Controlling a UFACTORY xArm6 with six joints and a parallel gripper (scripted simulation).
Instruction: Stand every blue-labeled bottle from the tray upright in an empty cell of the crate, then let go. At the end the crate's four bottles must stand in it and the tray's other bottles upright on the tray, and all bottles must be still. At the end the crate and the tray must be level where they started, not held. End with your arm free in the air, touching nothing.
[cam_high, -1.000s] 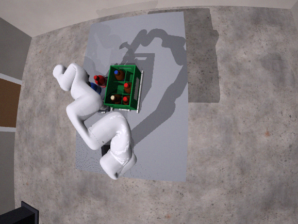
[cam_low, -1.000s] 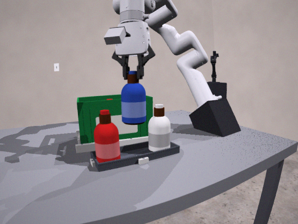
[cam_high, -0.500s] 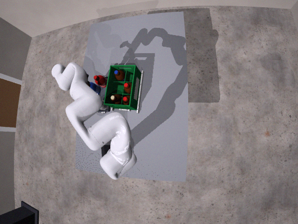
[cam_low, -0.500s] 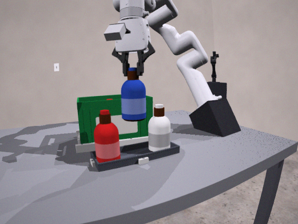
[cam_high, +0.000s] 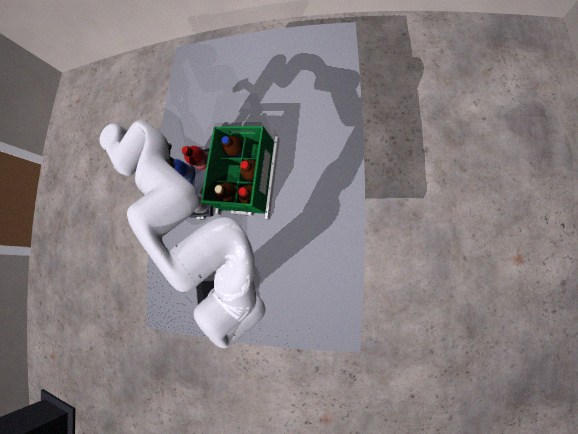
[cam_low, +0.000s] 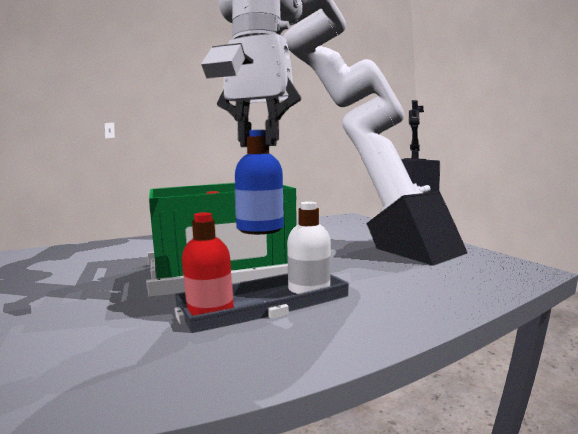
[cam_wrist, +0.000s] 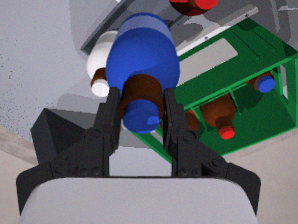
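Right now the blue-labeled bottle is 7 cm below my hand. Round my hand: red bottle 19 cm below, 9 cm ahead, 2 cm to the left; then white bottle 19 cm below, 9 cm behind, 2 cm to the right; then dark tray 26 cm below.
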